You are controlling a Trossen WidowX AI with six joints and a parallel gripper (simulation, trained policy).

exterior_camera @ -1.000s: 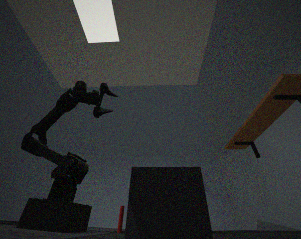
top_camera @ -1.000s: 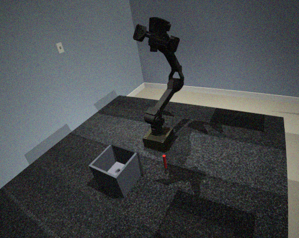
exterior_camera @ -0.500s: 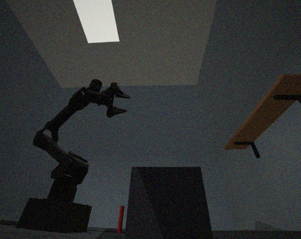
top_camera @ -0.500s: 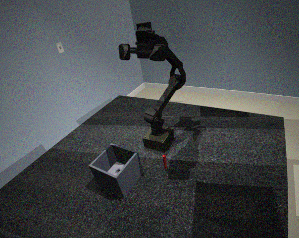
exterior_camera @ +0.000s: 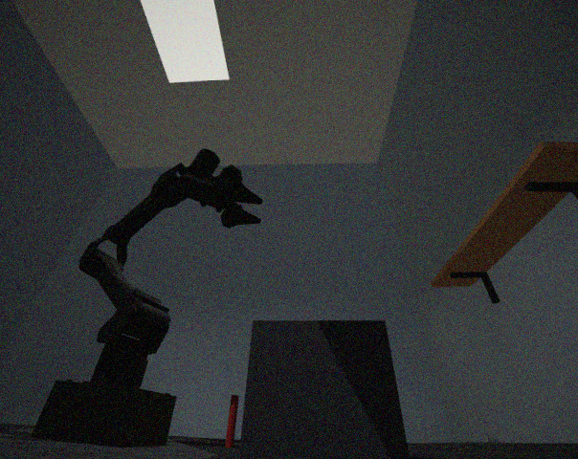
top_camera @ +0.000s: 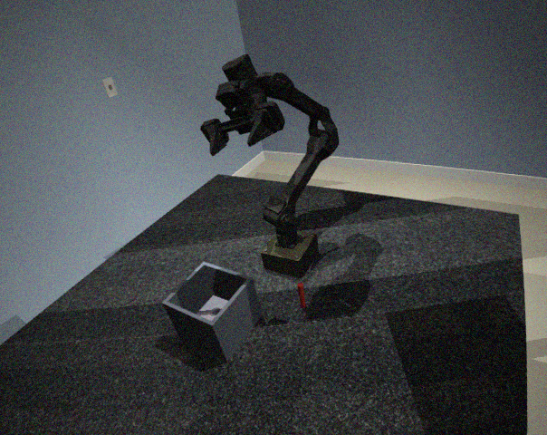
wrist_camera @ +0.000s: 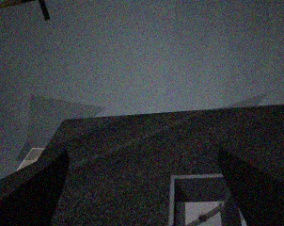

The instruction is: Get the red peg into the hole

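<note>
My gripper tip is now 3 cm past the red peg, 10 cm to the right of it and 41 cm above it. Round my gripper tip: pale plate: 12 cm ahead, 7 cm to the right, 40 cm below.
</note>
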